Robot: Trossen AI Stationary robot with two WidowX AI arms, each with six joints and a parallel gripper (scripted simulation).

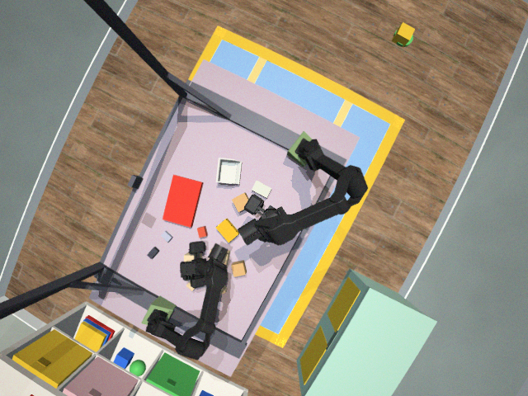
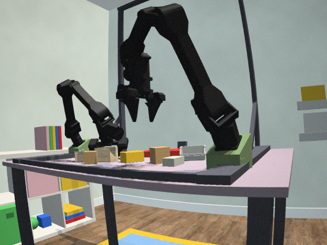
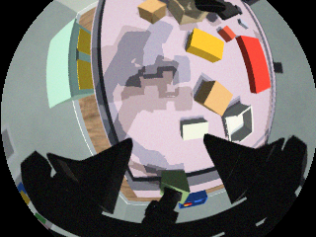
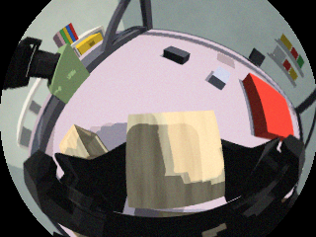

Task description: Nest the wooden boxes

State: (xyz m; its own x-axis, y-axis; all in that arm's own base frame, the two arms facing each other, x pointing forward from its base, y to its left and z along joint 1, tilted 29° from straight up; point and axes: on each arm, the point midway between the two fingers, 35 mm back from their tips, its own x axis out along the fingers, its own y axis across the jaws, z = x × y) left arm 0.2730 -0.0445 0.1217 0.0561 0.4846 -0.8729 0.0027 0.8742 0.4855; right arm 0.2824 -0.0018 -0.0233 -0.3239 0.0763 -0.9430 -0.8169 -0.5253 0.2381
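My right hand is 12 cm to the right of the red cube, 5 cm past it and 2 cm above it. From my right hand the other things lie so: tan box 16 cm ahead, 11 cm to the left, 1 cm below; flat red slab 20 cm behind, 16 cm to the left, 2 cm below; white tray 39 cm to the left, 13 cm behind, 1 cm below.
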